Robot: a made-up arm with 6 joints.
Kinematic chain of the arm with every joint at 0, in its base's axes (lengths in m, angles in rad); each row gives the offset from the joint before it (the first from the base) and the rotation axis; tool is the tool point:
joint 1: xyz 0 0 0.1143 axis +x
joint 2: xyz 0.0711 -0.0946 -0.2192 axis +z
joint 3: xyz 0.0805 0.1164 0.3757 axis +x
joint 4: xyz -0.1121 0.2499 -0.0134 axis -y
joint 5: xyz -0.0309 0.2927 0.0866 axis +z
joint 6: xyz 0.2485 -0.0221 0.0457 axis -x
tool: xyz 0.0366 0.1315 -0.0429
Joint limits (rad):
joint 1: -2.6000..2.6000
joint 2: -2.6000..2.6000
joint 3: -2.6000..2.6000
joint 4: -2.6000..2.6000
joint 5: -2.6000..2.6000
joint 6: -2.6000..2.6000
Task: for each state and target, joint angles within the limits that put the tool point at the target. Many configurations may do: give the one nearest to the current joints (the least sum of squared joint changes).
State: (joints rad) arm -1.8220 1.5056 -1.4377 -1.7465 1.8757 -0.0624
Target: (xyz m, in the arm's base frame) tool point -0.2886 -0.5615 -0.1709
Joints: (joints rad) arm -1.4109 1.1703 -1.3218 -1.8127 1.6801 -0.2010
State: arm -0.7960 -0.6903 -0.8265 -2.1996 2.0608 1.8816
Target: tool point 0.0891 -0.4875 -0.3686
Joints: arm -0.8390 -0.4798 -1.4754 -2.2787 1.6786 2.0049
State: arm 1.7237 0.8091 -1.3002 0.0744 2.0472 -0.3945
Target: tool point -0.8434 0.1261 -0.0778
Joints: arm 1.7292 1.4418 -0.5022 0.0319 1.7680 -0.6163
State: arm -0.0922 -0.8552 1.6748 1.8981 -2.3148 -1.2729
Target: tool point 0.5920 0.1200 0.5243
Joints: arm 0.0261 -1.3233 1.3117 2.1946 -2.5926 -1.3811
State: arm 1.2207 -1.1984 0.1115 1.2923 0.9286 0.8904
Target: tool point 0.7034 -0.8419 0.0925
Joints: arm 1.1119 -2.0696 0.7646 1.2508 1.1533 0.6314
